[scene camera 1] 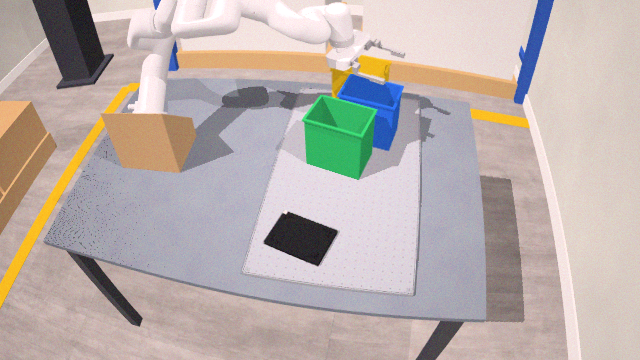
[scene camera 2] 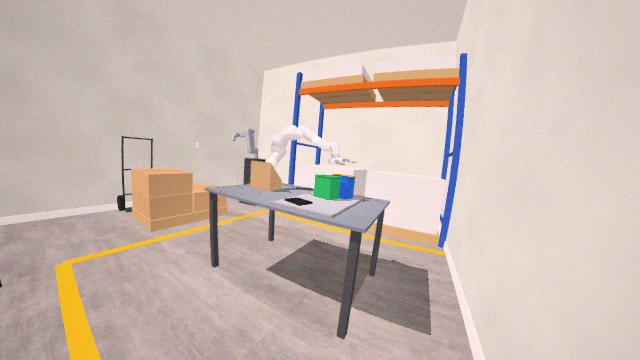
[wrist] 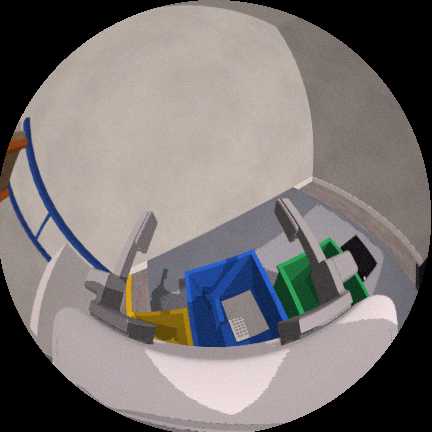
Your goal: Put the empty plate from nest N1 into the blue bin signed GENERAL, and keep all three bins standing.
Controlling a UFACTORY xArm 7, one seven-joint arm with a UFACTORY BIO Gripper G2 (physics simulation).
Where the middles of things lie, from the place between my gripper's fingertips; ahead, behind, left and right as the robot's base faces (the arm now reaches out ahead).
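The yellow bin (scene camera 1: 378, 67) is 21 cm below my hand, 19 cm to the left of it and 8 cm behind it. Then there's the green bin (scene camera 1: 339, 134), which is 16 cm behind my hand, 8 cm to the right of it and 21 cm below it. The white well plate (wrist: 244, 316) is 29 cm below my hand, 6 cm behind it and 3 cm to the left of it. And my hand is 21 cm above the blue bin (scene camera 1: 386, 98), 6 cm past it and 4 cm to the right of it.
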